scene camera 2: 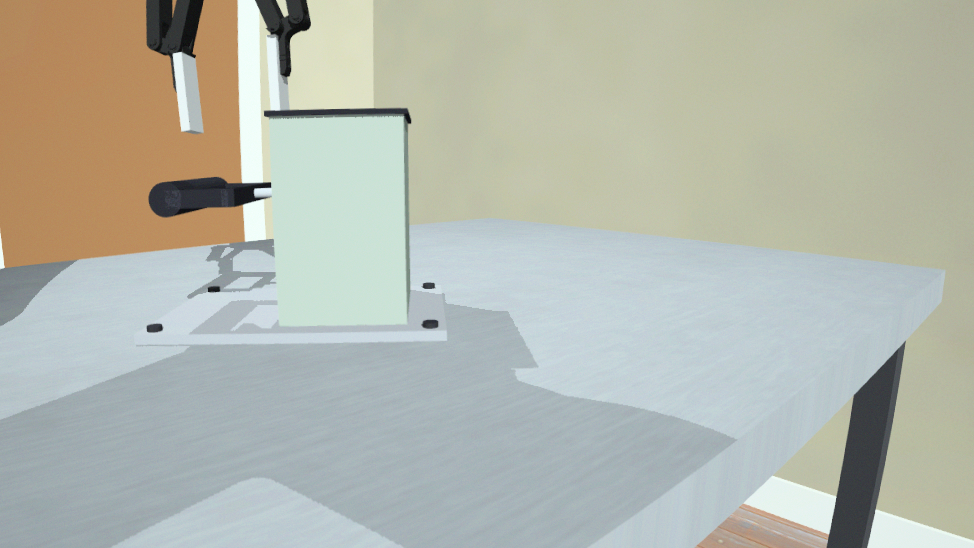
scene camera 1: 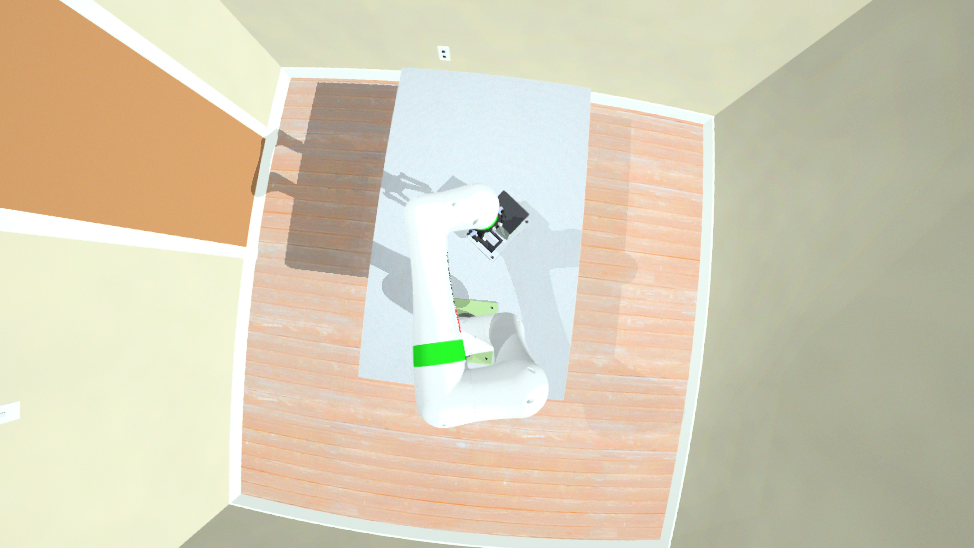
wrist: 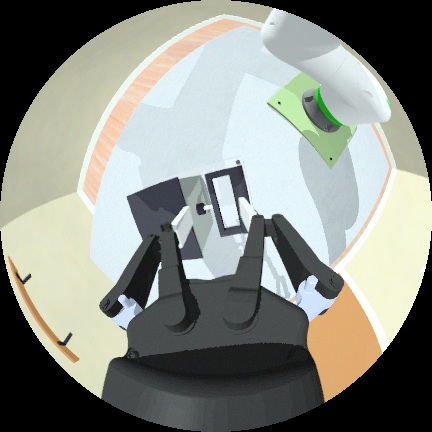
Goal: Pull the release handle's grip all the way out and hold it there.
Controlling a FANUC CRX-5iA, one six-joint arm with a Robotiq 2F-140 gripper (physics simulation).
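Note:
The release handle's grip, a black rectangular frame point(scene camera 2: 165, 199) point(wrist: 238, 185) with a thick round outer bar, stands out sideways from a pale green housing point(scene camera 2: 340, 218) with a black lid point(scene camera 1: 514, 213) point(wrist: 159, 205). A short white rod point(scene camera 2: 262, 192) point(wrist: 207, 207) shows between grip and housing. My gripper point(scene camera 2: 234, 115) point(wrist: 214, 210) is partly open and empty, pointing down. In scene camera 2 its visible white fingertip is above the grip, with a gap between. The other fingertip is hidden behind the housing's top. In scene camera 1 the wrist covers most of the gripper.
The housing stands on a white bolted base plate point(scene camera 2: 197, 338) on the grey table point(scene camera 1: 490, 136) point(scene camera 2: 681, 306). The arm's own base is on a green plate point(scene camera 1: 482, 306) point(wrist: 291, 100), on the handle's side of the housing. Walls surround the table.

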